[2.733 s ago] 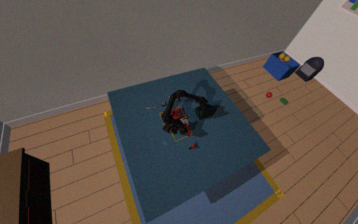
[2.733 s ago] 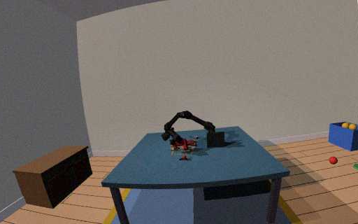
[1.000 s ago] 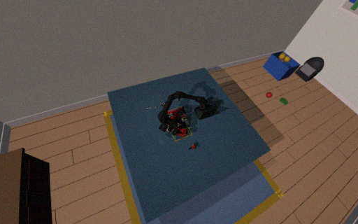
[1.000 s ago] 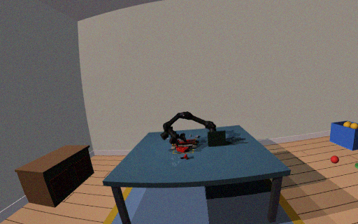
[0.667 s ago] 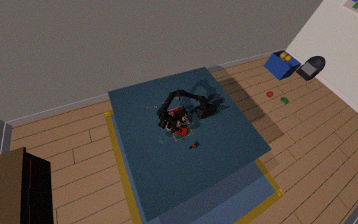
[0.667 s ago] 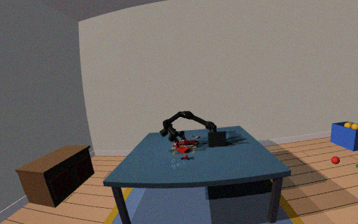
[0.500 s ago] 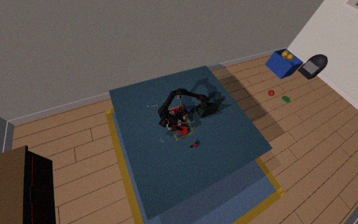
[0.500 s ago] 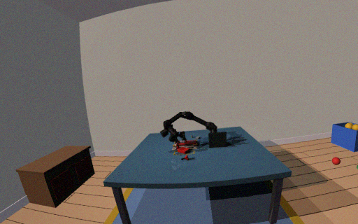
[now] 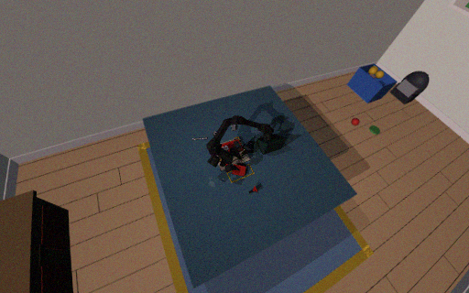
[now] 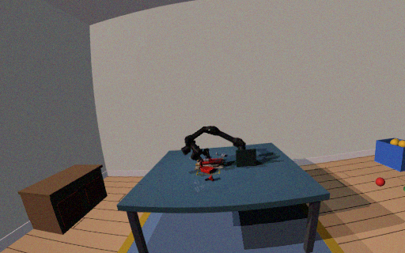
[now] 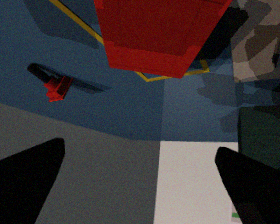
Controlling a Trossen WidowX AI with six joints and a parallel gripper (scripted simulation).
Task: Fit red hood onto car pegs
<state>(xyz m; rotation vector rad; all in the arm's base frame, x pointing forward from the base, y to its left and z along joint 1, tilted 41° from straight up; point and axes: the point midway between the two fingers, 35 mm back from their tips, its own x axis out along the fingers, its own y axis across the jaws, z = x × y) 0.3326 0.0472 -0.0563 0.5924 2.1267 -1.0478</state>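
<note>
Right now my gripper tip is 8 cm above the red hood.
</note>
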